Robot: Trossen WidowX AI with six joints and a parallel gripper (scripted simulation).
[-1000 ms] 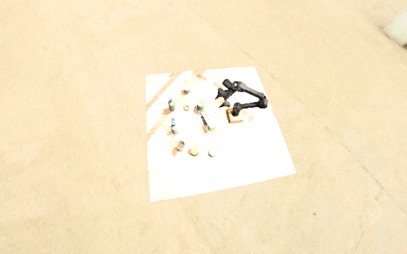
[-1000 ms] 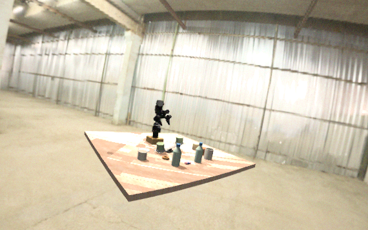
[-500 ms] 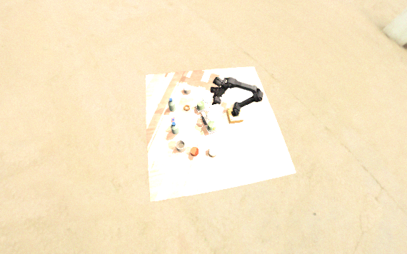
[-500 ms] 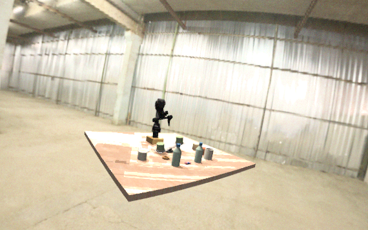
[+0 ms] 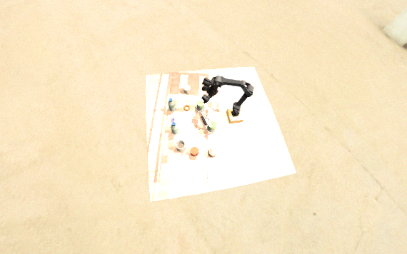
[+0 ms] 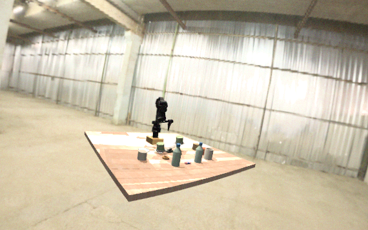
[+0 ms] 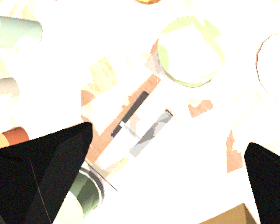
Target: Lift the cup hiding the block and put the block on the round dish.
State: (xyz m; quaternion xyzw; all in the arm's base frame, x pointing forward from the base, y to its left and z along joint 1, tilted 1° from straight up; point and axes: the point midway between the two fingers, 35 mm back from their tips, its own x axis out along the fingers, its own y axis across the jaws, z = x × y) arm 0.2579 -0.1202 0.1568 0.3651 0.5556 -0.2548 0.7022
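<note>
The grey block lies 4 cm ahead of my gripper tip, 4 cm to the right of it and 15 cm below it. Round my gripper tip: balance beam 2 cm ahead, 10 cm to the left, 15 cm below; then orange object 21 cm ahead, 37 cm to the left, 15 cm below.
</note>
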